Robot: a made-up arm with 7 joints.
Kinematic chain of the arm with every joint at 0, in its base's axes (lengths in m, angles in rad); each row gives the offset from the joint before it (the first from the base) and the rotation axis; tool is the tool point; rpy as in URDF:
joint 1: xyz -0.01 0 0.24 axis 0 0.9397 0.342
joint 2: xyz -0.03 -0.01 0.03 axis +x
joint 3: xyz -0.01 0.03 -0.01 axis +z
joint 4: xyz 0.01 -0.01 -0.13 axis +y
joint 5: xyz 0 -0.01 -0.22 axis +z
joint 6: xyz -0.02 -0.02 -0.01 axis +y
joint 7: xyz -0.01 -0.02 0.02 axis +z
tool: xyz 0.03 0.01 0 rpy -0.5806 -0.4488 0.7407
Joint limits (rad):
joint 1: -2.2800..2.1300
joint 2: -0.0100..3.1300
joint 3: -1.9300..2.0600
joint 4: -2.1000..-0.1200
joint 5: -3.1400..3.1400
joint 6: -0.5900..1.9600
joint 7: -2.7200..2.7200
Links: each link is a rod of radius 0.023 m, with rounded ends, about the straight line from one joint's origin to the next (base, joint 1, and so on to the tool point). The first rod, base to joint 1, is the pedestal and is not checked.
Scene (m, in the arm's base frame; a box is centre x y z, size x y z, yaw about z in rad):
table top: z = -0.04
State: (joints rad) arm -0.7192 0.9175 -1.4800 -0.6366 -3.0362 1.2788 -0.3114
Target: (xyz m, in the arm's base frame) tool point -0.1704 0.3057 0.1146
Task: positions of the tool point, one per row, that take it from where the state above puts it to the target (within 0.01 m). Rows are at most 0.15 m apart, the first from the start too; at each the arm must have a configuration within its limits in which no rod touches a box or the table.
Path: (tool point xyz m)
1: 0.2018 0.2268 0.1198
2: 0.1789 0.2750 0.1993
3: 0.1278 0.3109 0.2633
4: 0.0562 0.3348 0.2998
5: -0.0233 0.3469 0.3012
6: -0.0963 0.3468 0.2661
7: -0.1488 0.3335 0.2001
8: -0.1704 0.3057 0.1146

